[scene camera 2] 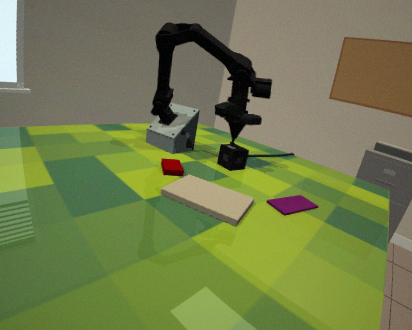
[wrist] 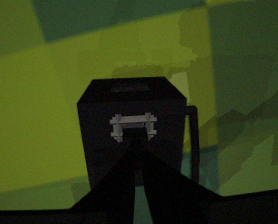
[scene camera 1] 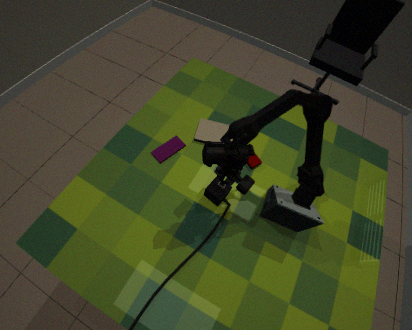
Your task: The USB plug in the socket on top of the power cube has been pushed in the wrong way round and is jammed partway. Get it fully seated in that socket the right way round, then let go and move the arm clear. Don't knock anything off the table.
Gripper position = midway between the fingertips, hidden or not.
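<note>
The gripper (scene camera 2: 233,138) is visible, also as the gripper (scene camera 1: 222,182) and the gripper (wrist: 137,158). Scene camera 2 shows a black power cube (scene camera 2: 232,159) and a beige slab (scene camera 2: 227,205). In the wrist view the cube (wrist: 103,98) is visible; the slab is out of frame in the wrist view.
</note>
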